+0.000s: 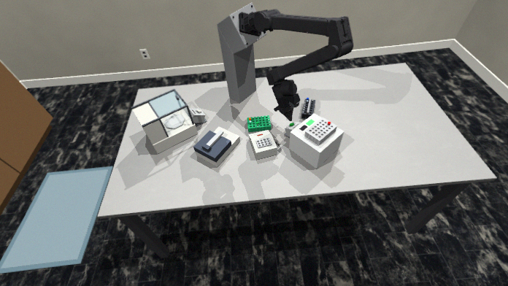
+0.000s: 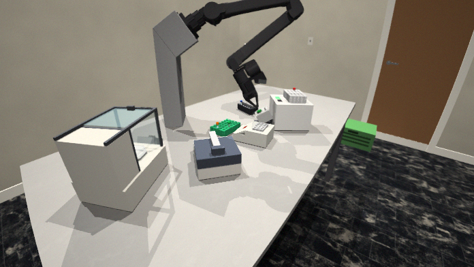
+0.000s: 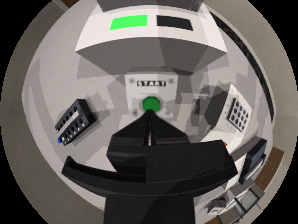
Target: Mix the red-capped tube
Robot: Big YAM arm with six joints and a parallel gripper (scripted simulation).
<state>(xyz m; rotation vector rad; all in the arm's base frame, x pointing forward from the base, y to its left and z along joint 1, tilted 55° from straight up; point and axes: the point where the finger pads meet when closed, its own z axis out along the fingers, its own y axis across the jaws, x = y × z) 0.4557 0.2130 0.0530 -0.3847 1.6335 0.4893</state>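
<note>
The green start key is 30 mm below my hand, 10 mm to the left of it and 10 mm ahead of it. Also, from my hand: green tube rack RK: 170 mm to the right, 80 mm below, 50 mm behind; then dry block DB: 150 mm to the right, 100 mm ahead, 60 mm below; then pale-capped tube: 180 mm to the right, 70 mm below, 20 mm behind.
</note>
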